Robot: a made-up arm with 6 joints. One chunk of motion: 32 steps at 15 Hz.
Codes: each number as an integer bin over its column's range. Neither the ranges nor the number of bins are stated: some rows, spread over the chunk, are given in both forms.
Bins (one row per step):
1: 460 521 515 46 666 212
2: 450 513 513 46 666 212
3: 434 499 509 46 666 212
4: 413 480 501 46 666 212
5: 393 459 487 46 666 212
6: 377 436 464 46 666 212
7: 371 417 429 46 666 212
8: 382 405 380 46 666 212
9: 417 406 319 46 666 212
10: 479 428 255 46 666 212
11: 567 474 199 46 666 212
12: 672 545 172 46 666 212
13: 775 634 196 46 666 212
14: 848 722 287 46 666 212
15: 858 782 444 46 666 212
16: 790 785 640 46 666 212
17: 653 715 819 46 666 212
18: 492 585 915 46 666 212
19: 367 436 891 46 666 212
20: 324 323 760 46 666 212
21: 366 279 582 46 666 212
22: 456 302 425 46 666 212
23: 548 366 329 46 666 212
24: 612 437 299 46 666 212
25: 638 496 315 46 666 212
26: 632 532 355 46 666 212
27: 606 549 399 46 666 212
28: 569 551 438 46 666 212
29: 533 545 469 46 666 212
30: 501 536 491 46 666 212
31: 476 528 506 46 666 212
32: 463 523 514 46 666 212
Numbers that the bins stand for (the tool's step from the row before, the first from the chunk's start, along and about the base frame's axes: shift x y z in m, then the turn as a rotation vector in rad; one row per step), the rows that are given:
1: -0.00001 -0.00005 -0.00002 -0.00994 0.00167 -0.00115
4: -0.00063 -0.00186 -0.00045 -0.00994 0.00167 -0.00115
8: -0.00103 -0.00516 -0.00421 -0.00994 0.00167 -0.00115
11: 0.00138 -0.00212 -0.00982 -0.00994 0.00167 -0.00115
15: 0.00517 0.01144 -0.00222 -0.00994 0.00167 -0.00115
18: 0.00040 0.00277 0.01239 -0.00994 0.00167 -0.00115
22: -0.00007 -0.00970 -0.00281 -0.00994 0.00167 -0.00115
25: 0.00230 -0.00115 -0.00623 -0.00994 0.00167 -0.00115
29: 0.00094 0.00100 -0.00145 -0.00994 0.00167 -0.00115
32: 0.00003 0.00004 -0.00005 -0.00994 0.00167 -0.00115
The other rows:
2: -0.00014 -0.00041 -0.00008 -0.00994 0.00167 -0.00115
3: -0.00035 -0.00102 -0.00021 -0.00994 0.00167 -0.00115
5: -0.00089 -0.00278 -0.00089 -0.00994 0.00167 -0.00115
6: -0.00109 -0.00380 -0.00160 -0.00994 0.00167 -0.00115
7: -0.00117 -0.00463 -0.00269 -0.00994 0.00167 -0.00115
9: -0.00057 -0.00512 -0.00610 -0.00994 0.00167 -0.00115
10: 0.00023 -0.00415 -0.00809 -0.00994 0.00167 -0.00115
12: 0.00274 0.00100 -0.01066 -0.00994 0.00167 -0.00115
13: 0.00409 0.00492 -0.00992 -0.00994 0.00167 -0.00115
14: 0.00504 0.00880 -0.00709 -0.00994 0.00167 -0.00115
16: 0.00428 0.01157 0.00386 -0.00994 0.00167 -0.00115
17: 0.00250 0.00849 0.00941 -0.00994 0.00167 -0.00115
19: -0.00122 -0.00380 0.01165 -0.00994 0.00167 -0.00115
20: -0.00178 -0.00877 0.00758 -0.00994 0.00167 -0.00115
21: -0.00124 -0.01071 0.00206 -0.00994 0.00167 -0.00115
23: 0.00113 -0.00688 -0.00579 -0.00994 0.00167 -0.00115
24: 0.00196 -0.00375 -0.00672 -0.00994 0.00167 -0.00115
26: 0.00222 0.00043 -0.00498 -0.00994 0.00167 -0.00115
27: 0.00189 0.00118 -0.00362 -0.00994 0.00167 -0.00115
28: 0.00140 0.00127 -0.00241 -0.00994 0.00167 -0.00115
30: 0.00052 0.00061 -0.00076 -0.00994 0.00167 -0.00115
31: 0.00019 0.00026 -0.00030 -0.00994 0.00167 -0.00115

